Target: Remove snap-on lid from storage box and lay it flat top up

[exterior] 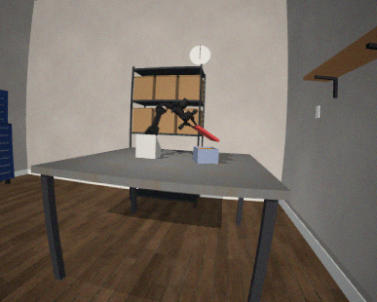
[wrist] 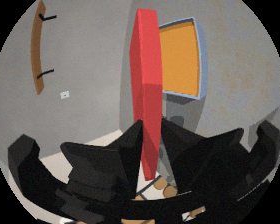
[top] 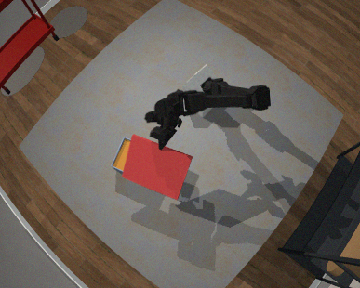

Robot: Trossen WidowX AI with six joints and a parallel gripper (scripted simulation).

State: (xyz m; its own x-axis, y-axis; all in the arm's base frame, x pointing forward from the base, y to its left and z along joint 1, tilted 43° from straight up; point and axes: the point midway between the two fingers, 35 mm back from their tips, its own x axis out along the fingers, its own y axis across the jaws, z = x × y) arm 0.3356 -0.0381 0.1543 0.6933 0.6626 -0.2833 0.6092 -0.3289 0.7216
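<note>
My gripper is now 9 cm short of the red lid, 6 cm above it and 4 cm to the right of it. The rest, counted from my hand: storage box (21 cm below, 11 cm ahead, 6 cm to the right).
</note>
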